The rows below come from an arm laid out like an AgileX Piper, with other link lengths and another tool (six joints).
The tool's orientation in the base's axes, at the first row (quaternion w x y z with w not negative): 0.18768, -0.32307, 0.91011, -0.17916
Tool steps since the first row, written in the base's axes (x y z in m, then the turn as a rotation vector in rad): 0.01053, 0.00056, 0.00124, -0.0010, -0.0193, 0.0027; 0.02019, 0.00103, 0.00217, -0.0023, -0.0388, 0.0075; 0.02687, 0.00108, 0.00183, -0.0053, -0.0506, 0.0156; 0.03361, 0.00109, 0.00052, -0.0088, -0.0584, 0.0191
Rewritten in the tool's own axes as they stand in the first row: -0.00824, -0.00563, 0.00363, 0.0128, -0.0147, 0.0012; -0.01572, -0.01074, 0.00715, 0.0254, -0.0304, 0.0004; -0.02049, -0.01403, 0.01049, 0.0335, -0.0410, -0.0056; -0.02506, -0.01694, 0.01470, 0.0403, -0.0464, -0.0086
